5 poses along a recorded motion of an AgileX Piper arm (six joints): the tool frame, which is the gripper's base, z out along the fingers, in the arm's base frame.
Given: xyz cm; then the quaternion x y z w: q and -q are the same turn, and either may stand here.
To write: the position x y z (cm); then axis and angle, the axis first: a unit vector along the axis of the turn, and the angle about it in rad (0 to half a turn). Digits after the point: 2 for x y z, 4 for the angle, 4 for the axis.
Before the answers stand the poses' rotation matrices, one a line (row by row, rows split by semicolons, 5 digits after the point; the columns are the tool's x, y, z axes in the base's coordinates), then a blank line. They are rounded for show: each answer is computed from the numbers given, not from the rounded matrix.
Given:
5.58 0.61 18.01 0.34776 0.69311 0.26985 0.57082
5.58 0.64 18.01 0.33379 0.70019 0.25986 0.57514
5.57 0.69 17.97 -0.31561 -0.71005 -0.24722 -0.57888
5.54 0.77 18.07 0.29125 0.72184 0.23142 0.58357
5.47 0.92 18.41 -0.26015 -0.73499 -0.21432 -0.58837
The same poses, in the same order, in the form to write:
-0.10645 0.17400 0.97898; 0.79015 0.61249 -0.02295; -0.60360 0.77109 -0.20269
-0.11559 0.16852 0.97890; 0.76635 0.64211 -0.02005; -0.63194 0.74786 -0.20337
-0.13058 0.16198 0.97812; 0.73442 0.67855 -0.01432; -0.66602 0.71648 -0.20756
-0.14923 0.15037 0.97730; 0.69058 0.72323 -0.00583; -0.70769 0.67403 -0.21177
-0.17229 0.13022 0.97640; 0.63461 0.77278 0.00892; -0.75338 0.62117 -0.21578

5.58 0.61 18.01 0.4235 0.8442 0.3287 1.9266
5.58 0.64 18.01 0.4080 0.8559 0.3177 1.9160
5.57 0.69 17.97 0.3871 0.8708 0.3032 1.9069
5.54 0.77 18.07 0.3587 0.8889 0.2850 1.8953
5.47 0.92 18.41 0.3217 0.9090 0.2651 1.8835

